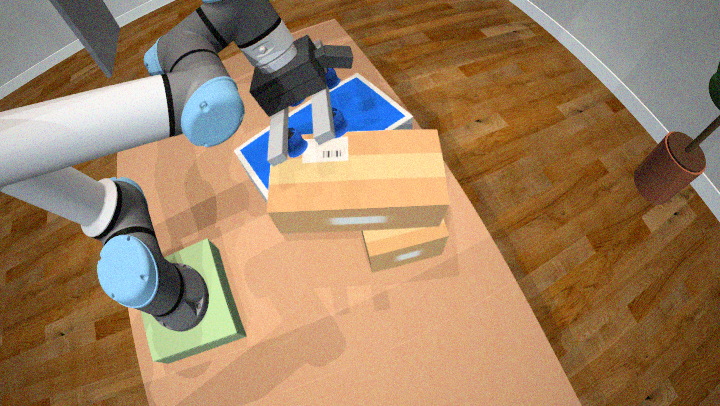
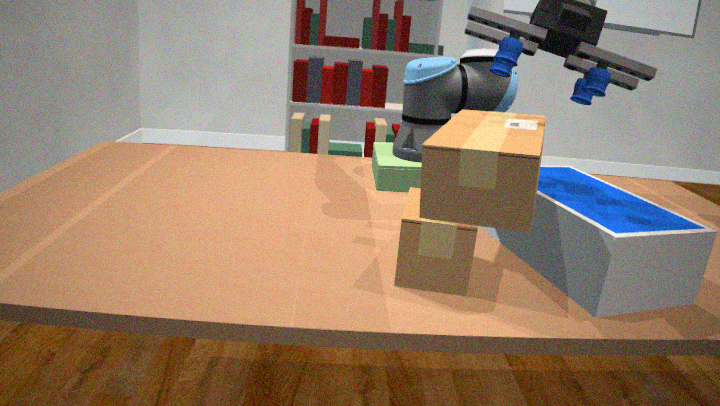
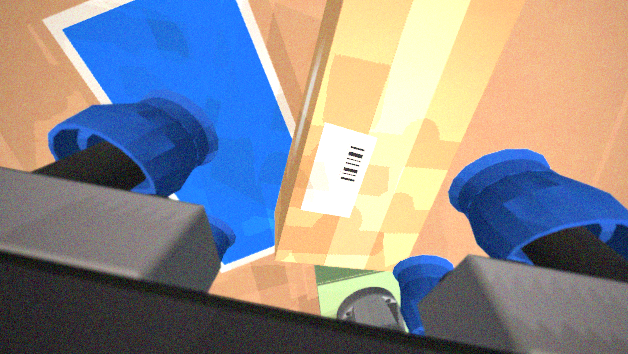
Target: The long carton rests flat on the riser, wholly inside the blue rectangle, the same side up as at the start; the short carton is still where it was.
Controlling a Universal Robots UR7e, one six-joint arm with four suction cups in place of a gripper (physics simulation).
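Places are measured from the arm's base along level axes (x right, y back, z down), in centimetres.
Where they show: hand at its tool point: (image 2: 545,81) (image 3: 321,214); arm's base at its link origin: (image 1: 180,298) (image 3: 366,311).
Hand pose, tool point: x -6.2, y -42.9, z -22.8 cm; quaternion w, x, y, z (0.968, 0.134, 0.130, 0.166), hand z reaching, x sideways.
Observation:
Each offset is from my tool point to the centre of the thing. Level surfaces: height alone.
The long carton @(dx +8.1, dy -2.0, dz +12.7 cm) (image 1: 357,186) (image 2: 478,186) (image 3: 400,100) is level, with its tape and barcode label up. It lies over the short carton @(dx +16.8, dy -6.3, dz +24.1 cm) (image 1: 408,247) (image 2: 436,257), which stands on the table, and appears to rest on it. The long carton is beside the riser @(dx -9.9, dy -2.8, dz +23.3 cm) (image 2: 650,277) (image 3: 267,65), outside most or all of the blue rectangle @(dx -9.9, dy -2.8, dz +17.3 cm) (image 1: 373,105) (image 2: 615,201) (image 3: 200,65); contact with the riser is hidden. My gripper (image 1: 316,113) (image 2: 548,70) is open, suction off, tilted above the riser and the carton's label end. Its cups hold nothing.
The arm's base stands on a green block (image 1: 221,302) (image 2: 395,177) on the table @(dz +29.3 cm) (image 1: 428,342) (image 2: 201,242). A bookshelf (image 2: 342,106) stands behind the table. A plant pot (image 1: 668,168) stands on the floor to the right.

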